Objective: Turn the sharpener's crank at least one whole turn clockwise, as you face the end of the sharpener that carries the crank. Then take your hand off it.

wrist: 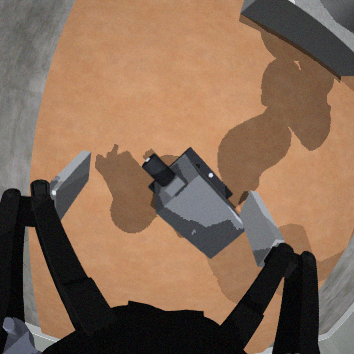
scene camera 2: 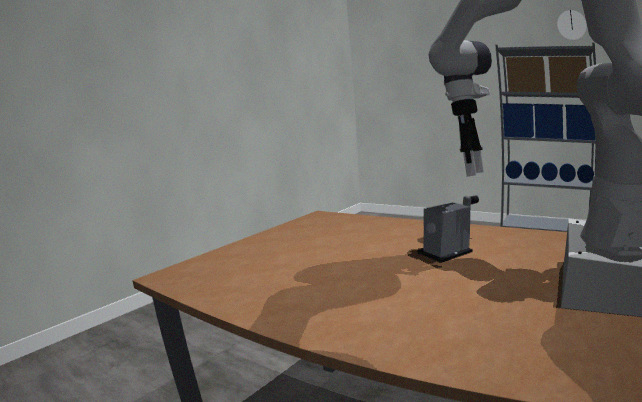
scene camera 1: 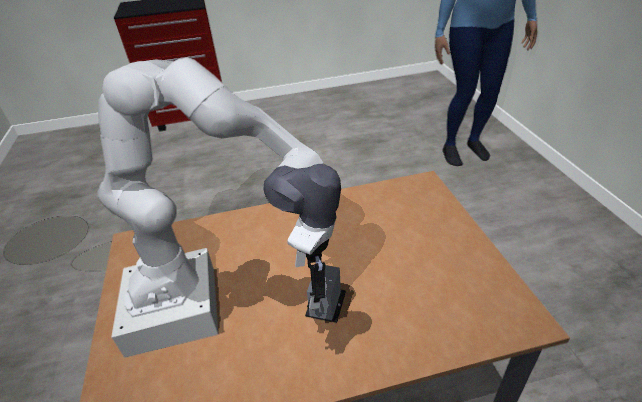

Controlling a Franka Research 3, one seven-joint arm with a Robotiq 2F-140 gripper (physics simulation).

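Observation:
The grey sharpener stands upright on its black base on the table. Its crank, with a black knob, is on the end facing the robot base side in the second scene view; the knob is at the top, about level with the body's top or slightly above. My gripper is wide open and empty, pointing down above the crank end, with a visible gap to the knob. In the wrist view the knob and body lie between the fingers' outlines. The gripper mostly hides the crank in the first scene view.
The robot's base block stands on the wooden table. A red drawer cabinet and a standing person are beyond the table. A shelf rack stands behind.

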